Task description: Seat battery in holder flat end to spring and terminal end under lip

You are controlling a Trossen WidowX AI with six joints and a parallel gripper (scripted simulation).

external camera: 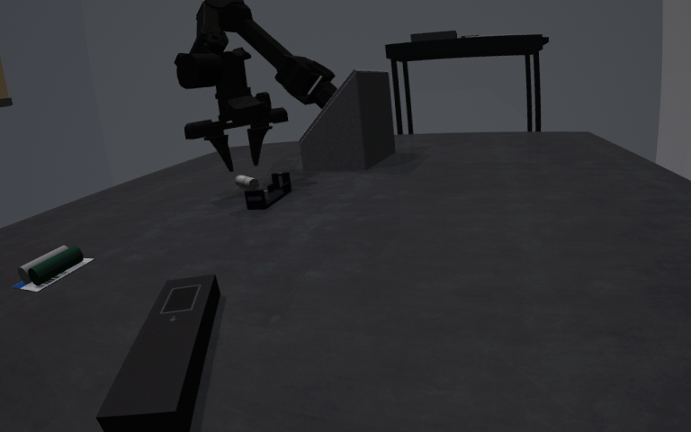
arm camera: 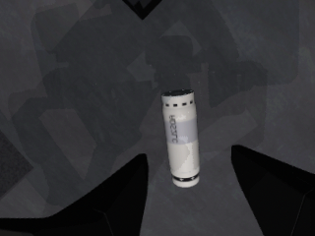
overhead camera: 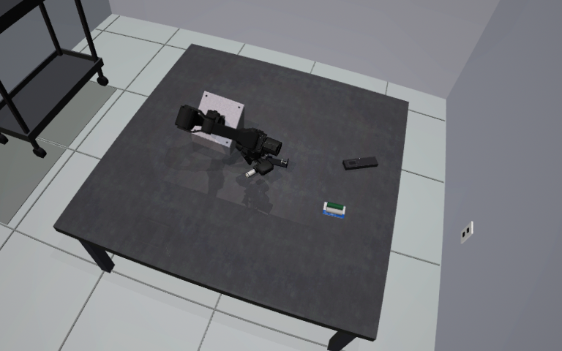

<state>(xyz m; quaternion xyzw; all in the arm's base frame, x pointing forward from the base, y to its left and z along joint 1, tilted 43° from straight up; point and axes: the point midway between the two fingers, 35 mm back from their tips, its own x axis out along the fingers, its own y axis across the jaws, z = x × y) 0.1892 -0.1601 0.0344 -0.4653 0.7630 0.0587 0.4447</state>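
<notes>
Now: gripper tip 30 mm above the battery. The rest, counted from my gripper tip: black remote 460 mm ahead, 180 mm to the left, 20 mm below; white card 370 mm ahead, 90 mm to the right, 30 mm below.
</notes>
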